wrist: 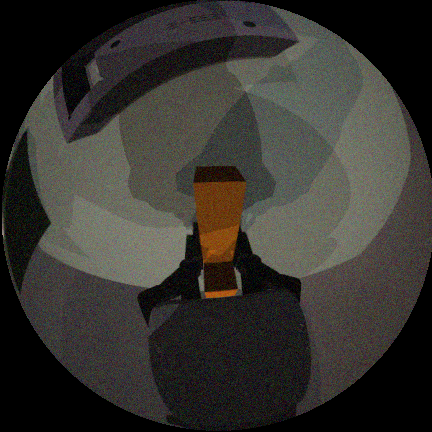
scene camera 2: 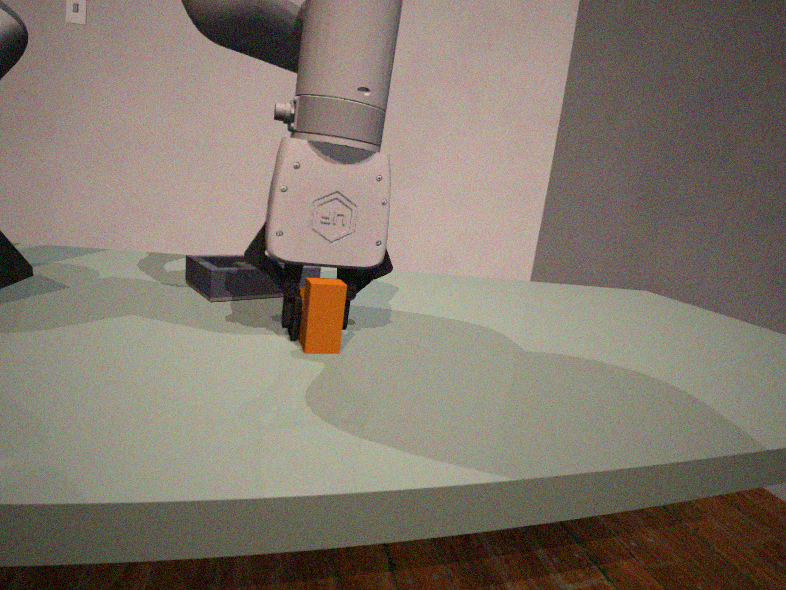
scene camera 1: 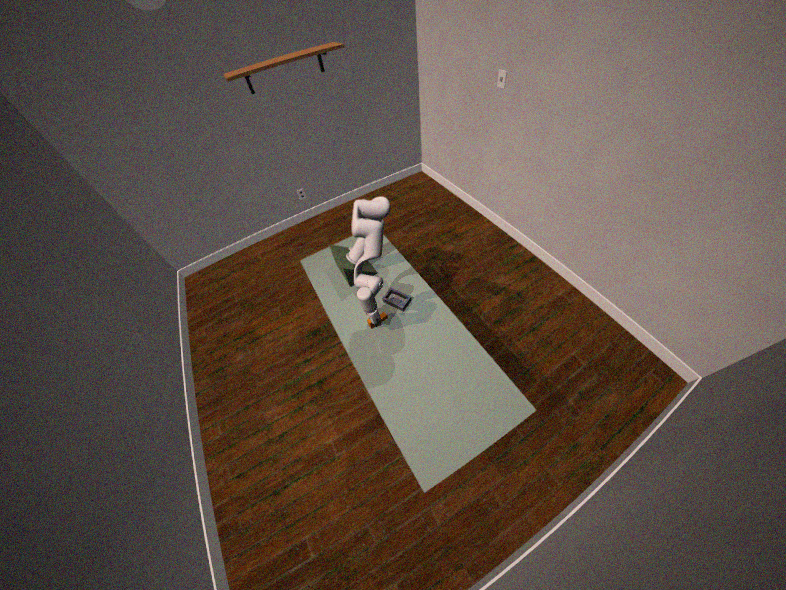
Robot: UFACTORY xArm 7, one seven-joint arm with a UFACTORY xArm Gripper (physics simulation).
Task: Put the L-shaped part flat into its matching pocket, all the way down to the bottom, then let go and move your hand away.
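Seen in the pictures: gripper, between the fingertips: [wrist: 215, 229] [scene camera 2: 312, 335] [scene camera 1: 376, 322]; arm's base, origin of its link: [scene camera 1: 355, 259].
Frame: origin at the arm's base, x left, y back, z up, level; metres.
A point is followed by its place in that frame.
Observation:
The orange L-shaped part [scene camera 1: 381, 316] @(y -0.423, x -0.078, z -0.052 m) [scene camera 2: 325, 316] @(y -0.425, x -0.158, z -0.049 m) [wrist: 220, 205] @(y -0.421, x -0.065, z -0.051 m) stands on edge on the pale green table, with its short leg upright at the end nearest scene camera 2. My gripper [scene camera 2: 319, 327] @(y -0.423, x -0.117, z -0.080 m) [wrist: 215, 229] @(y -0.423, x -0.117, z -0.080 m) points down and is shut on the part, one black finger on each side of its long leg. The underside of the part looks to be at table level. The dark purple-grey tray [scene camera 1: 393, 306] @(y -0.397, x 0.016, z -0.069 m) [scene camera 2: 198, 279] @(y -0.308, x 0.026, z -0.065 m) [wrist: 165, 65] with the pocket lies beyond the part, apart from it. My hand covers the tray's right end in scene camera 2, and the wrist view cuts off its far side.
The pale green table [scene camera 1: 438, 393] @(y -0.928, x -0.082, z -0.082 m) [scene camera 2: 190, 431] @(y -0.333, x -0.272, z -0.082 m) carries the part, the tray and the arm. The arm's dark base [scene camera 2: 9, 260] @(y -0.115, x 0.028, z -0.055 m) shows at the left edge in scene camera 2. A wooden shelf [scene camera 1: 279, 61] hangs on the wall, far from the hand.

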